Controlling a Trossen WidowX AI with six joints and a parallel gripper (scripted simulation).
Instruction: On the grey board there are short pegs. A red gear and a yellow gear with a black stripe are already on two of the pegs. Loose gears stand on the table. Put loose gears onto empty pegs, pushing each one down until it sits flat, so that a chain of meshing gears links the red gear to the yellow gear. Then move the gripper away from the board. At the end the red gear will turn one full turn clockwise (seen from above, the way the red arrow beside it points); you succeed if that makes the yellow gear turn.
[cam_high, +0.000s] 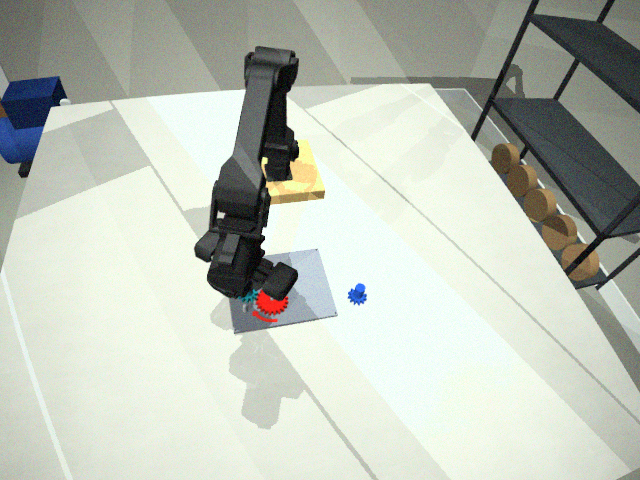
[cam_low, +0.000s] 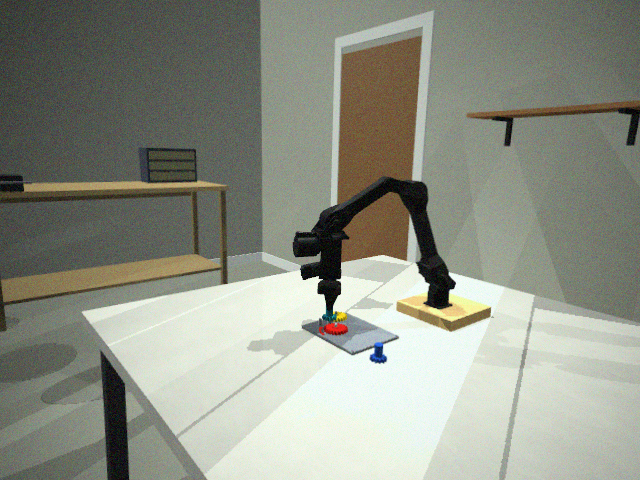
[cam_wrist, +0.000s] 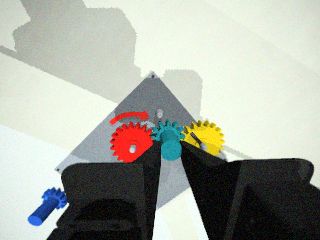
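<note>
The yellow gear lies 50 mm behind my gripper tip, 40 mm below it and 20 mm to the right of it. Also, from my gripper tip: red gear (50 mm to the left, 40 mm below, 10 mm ahead); red arrow (50 mm ahead, 40 mm below, 30 mm to the left); teal gear (10 mm below).
</note>
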